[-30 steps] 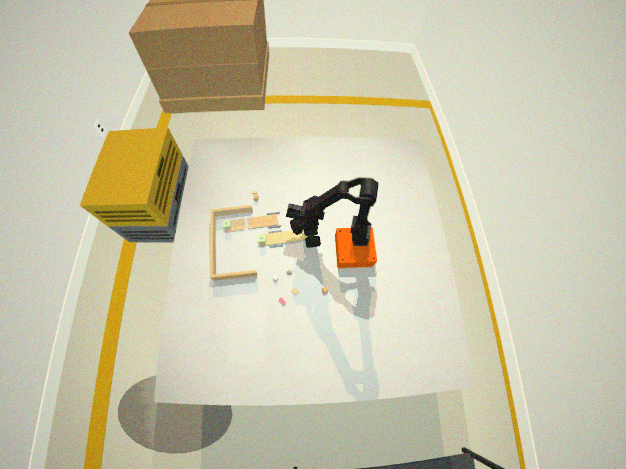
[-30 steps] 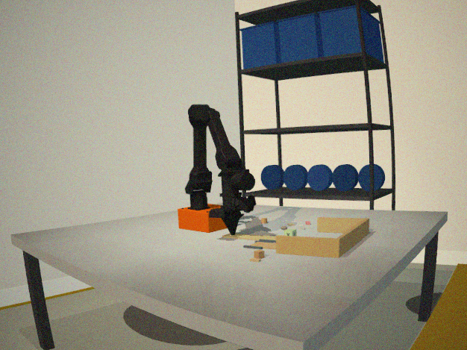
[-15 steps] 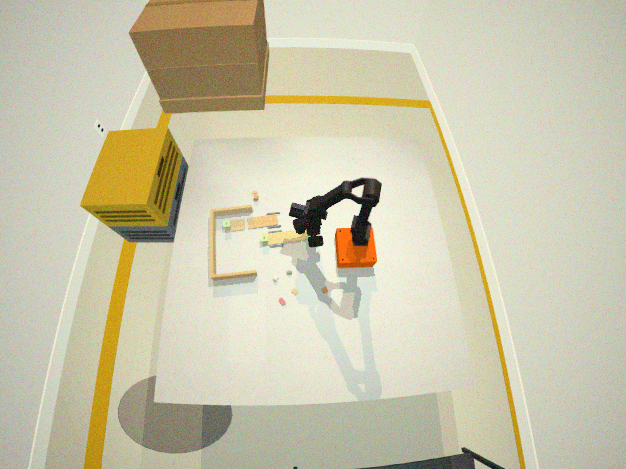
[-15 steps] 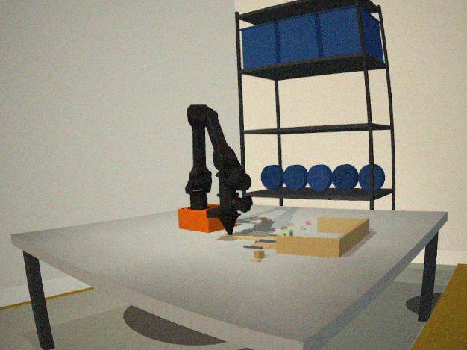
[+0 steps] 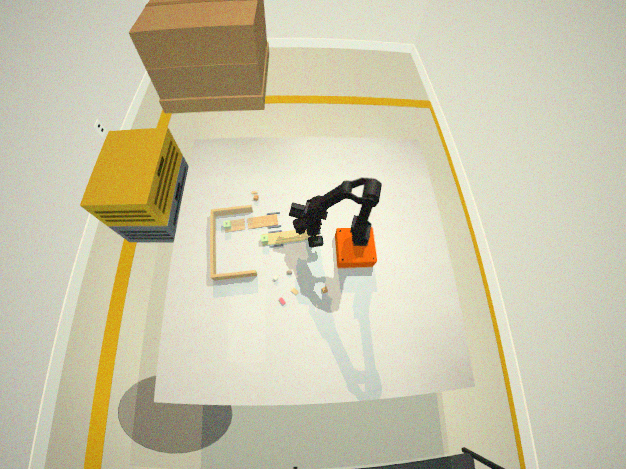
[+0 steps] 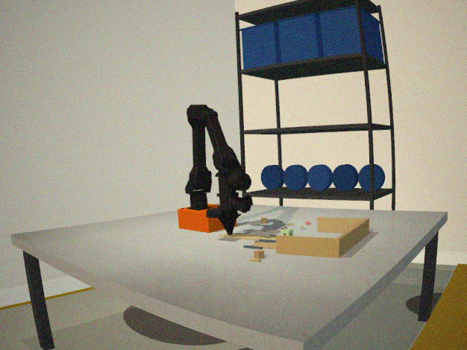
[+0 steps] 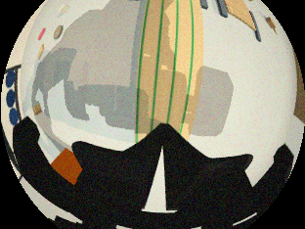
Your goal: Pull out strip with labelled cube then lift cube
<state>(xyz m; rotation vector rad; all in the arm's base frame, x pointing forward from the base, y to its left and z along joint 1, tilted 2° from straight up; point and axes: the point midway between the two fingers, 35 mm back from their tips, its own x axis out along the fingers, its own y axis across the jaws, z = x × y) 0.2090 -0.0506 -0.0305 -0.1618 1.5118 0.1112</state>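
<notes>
My gripper tip is now 10 cm short of the strip and 2 cm to the right of it.
</notes>
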